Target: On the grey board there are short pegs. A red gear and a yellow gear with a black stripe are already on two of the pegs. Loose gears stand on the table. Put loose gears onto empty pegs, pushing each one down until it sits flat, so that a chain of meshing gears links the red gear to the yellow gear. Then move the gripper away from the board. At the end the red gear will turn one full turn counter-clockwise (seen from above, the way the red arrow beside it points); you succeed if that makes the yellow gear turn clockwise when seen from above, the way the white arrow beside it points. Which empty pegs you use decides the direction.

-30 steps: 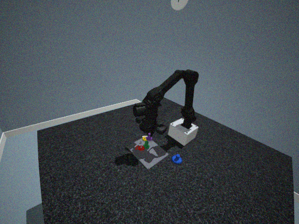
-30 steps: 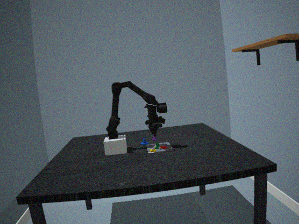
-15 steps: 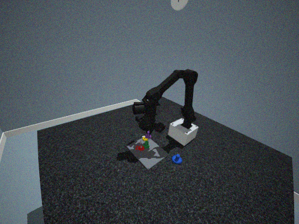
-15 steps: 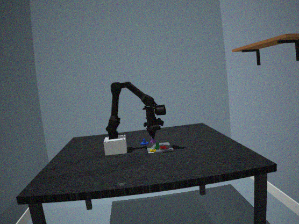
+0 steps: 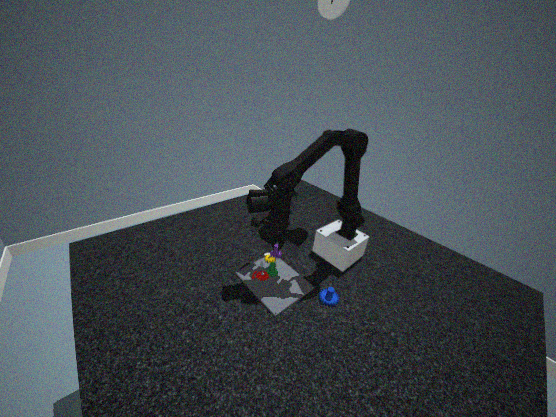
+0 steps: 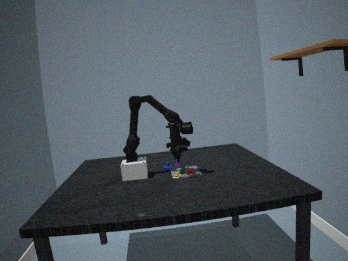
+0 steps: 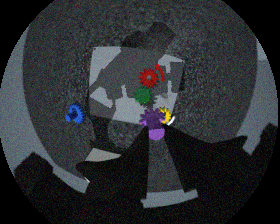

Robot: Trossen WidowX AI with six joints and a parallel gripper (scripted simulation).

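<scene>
Now: the green gear 6 cm below my gripper tip, 3 cm ahead of it and 2 cm to the left of it. Round my gripper tip: yellow gear: 7 cm below, 4 cm to the right, 1 cm behind; red gear: 7 cm below, 7 cm ahead, 1 cm to the left; purple gear: 1 cm below.
</scene>
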